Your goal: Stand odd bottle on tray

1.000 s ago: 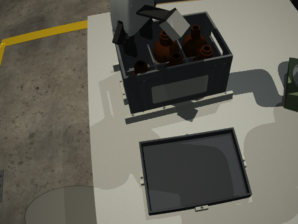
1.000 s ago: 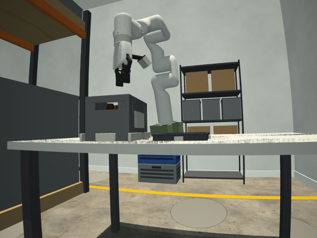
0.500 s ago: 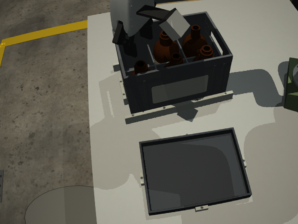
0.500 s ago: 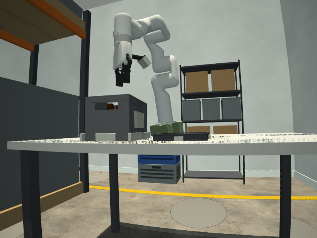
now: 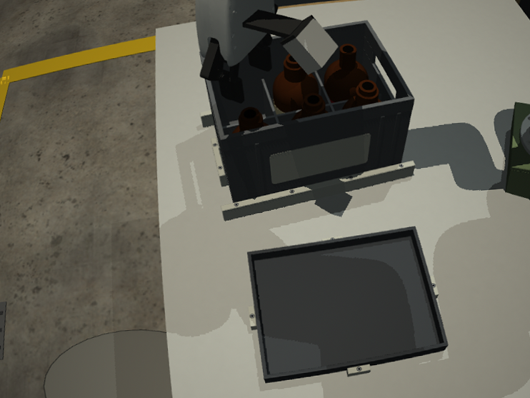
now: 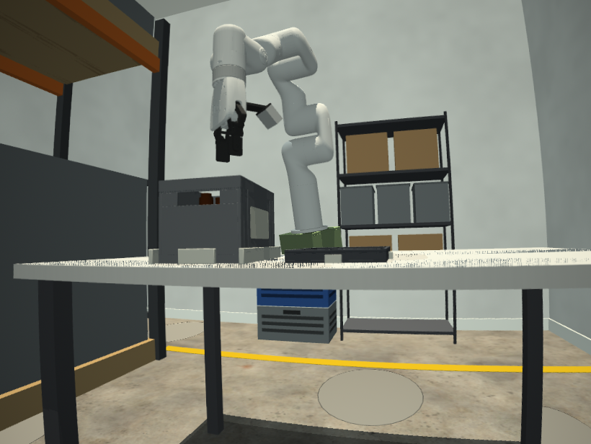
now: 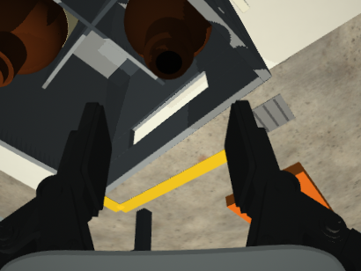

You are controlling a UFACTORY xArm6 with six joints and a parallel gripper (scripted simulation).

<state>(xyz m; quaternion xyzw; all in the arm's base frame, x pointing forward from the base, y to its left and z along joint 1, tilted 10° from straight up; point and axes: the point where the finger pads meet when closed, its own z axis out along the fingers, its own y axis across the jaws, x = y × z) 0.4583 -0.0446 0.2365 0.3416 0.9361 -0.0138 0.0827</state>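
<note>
Right now my hand is 8 cm past the dark crate, 5 cm to the left of it and 16 cm above it. From my hand the other things lie so: glass bottle 16 cm behind, 11 cm to the right, 15 cm below; then dark tray 9 cm behind, 23 cm to the left, 23 cm below.
</note>
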